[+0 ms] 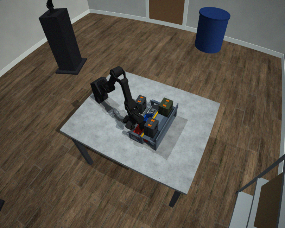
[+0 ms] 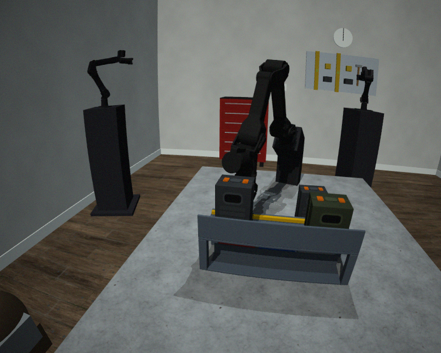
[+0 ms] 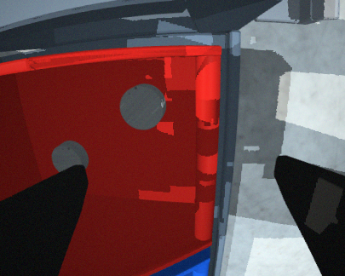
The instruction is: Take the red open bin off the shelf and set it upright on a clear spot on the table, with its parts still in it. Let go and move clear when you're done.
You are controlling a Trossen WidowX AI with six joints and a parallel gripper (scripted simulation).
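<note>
Right now the red open bin is 60 mm ahead of my hand, 40 mm below it and 20 mm to the right of it. Round my hand: yellow rail (130 mm ahead, 70 mm to the left, 30 mm above); then grey bin (190 mm to the left, 130 mm ahead, 40 mm below); then blue bin (90 mm ahead, 80 mm to the left, 40 mm below).
</note>
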